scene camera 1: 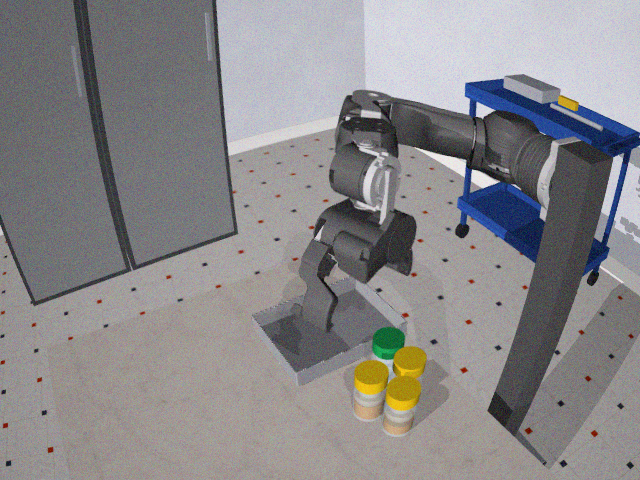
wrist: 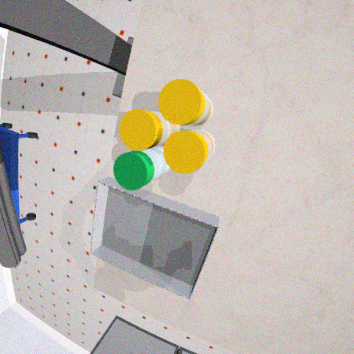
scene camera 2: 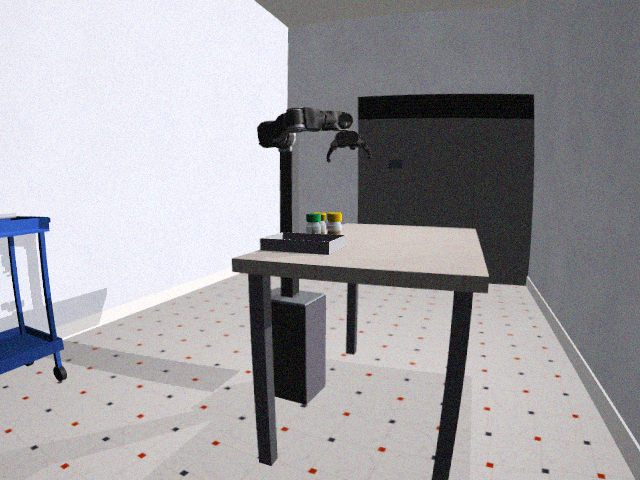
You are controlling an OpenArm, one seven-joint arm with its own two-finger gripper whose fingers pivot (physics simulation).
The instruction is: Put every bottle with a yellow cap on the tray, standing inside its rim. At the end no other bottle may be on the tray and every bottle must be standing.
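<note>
Three yellow-capped bottles stand upright, close together, outside the tray: one (scene camera 1: 371, 377) (wrist: 185, 151) towards the table's middle, one (scene camera 1: 403, 392) (wrist: 181, 101) farthest from the tray, and one (scene camera 1: 409, 361) (wrist: 140, 129) nearer the arm's post. In scene camera 2, one of the three is hidden. A green-capped bottle (scene camera 1: 388, 342) (scene camera 2: 313, 217) (wrist: 133, 170) stands beside them, closest to the tray. The grey tray (scene camera 1: 330, 364) (scene camera 2: 294, 245) (wrist: 145, 272) holds no bottle. My gripper (scene camera 2: 349, 158) is open and empty, high above the table; its fingers do not show in the wrist view.
The table (scene camera 2: 413, 248) carries the tray and bottles near one edge. The arm's dark post (scene camera 1: 563, 258) (scene camera 2: 285, 191) rises beside that edge, near the bottles. A blue cart (scene camera 1: 496, 206) (scene camera 2: 25, 227) stands on the floor away from the table. A grey cabinet (scene camera 1: 165, 129) stands beyond the tray.
</note>
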